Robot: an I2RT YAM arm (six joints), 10 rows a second.
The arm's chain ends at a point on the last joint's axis. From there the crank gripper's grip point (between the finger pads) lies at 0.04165 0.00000 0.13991 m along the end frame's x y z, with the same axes.
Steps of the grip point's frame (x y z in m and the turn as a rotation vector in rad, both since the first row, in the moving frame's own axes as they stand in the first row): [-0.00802 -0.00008 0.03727 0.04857 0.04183 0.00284]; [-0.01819 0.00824 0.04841 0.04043 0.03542 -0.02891]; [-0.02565 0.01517 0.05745 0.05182 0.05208 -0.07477]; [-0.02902 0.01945 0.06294 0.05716 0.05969 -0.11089]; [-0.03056 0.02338 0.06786 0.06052 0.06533 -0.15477]
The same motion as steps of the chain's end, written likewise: [-0.01384 0.00654 0.03930 0.04857 0.04183 0.00284]; [-0.02302 0.01514 0.05011 0.04043 0.03542 -0.02891]; [-0.03248 0.02573 0.06007 0.05182 0.05208 -0.07477]; [-0.03657 0.03242 0.06603 0.05716 0.05969 -0.11089]; [-0.03841 0.03884 0.07131 0.06052 0.06533 -0.15477]
